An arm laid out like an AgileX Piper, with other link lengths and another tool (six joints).
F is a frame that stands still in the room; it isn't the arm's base.
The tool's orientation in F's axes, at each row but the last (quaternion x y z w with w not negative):
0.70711, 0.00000, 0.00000, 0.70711
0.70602, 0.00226, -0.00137, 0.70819
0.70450, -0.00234, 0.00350, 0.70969
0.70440, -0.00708, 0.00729, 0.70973
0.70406, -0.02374, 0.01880, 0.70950
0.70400, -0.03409, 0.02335, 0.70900
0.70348, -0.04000, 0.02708, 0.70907
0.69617, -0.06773, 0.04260, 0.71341
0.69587, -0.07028, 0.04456, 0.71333
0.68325, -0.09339, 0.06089, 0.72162
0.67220, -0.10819, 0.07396, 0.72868
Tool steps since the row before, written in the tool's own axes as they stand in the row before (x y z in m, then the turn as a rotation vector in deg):
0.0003, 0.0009, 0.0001, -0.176, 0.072, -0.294
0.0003, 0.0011, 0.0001, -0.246, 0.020, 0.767
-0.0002, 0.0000, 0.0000, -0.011, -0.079, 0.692
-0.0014, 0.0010, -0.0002, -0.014, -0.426, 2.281
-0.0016, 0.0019, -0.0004, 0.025, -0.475, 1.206
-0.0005, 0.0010, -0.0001, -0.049, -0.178, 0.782
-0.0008, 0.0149, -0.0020, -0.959, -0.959, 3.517
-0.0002, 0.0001, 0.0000, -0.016, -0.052, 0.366
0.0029, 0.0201, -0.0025, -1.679, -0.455, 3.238
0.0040, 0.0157, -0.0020, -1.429, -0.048, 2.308
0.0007, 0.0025, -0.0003, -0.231, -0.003, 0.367
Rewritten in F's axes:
0.0003, -0.0001, 0.0009, -0.176, 0.294, 0.072
0.0003, -0.0001, 0.0011, -0.245, -0.767, 0.024
-0.0002, 0.0000, 0.0000, -0.009, -0.693, -0.074
-0.0014, 0.0002, 0.0010, -0.005, -2.284, -0.409
-0.0017, 0.0004, 0.0018, 0.045, -1.210, -0.464
-0.0006, 0.0001, 0.0010, -0.046, -0.783, -0.176
-0.0022, 0.0021, 0.0147, -0.929, -3.508, -1.021
-0.0002, 0.0000, 0.0001, -0.021, -0.367, -0.046
-0.0003, 0.0030, 0.0202, -1.706, -3.190, -0.651
0.0006, 0.0028, 0.0161, -1.502, -2.248, -0.245
0.0001, 0.0005, 0.0026, -0.244, -0.357, -0.036

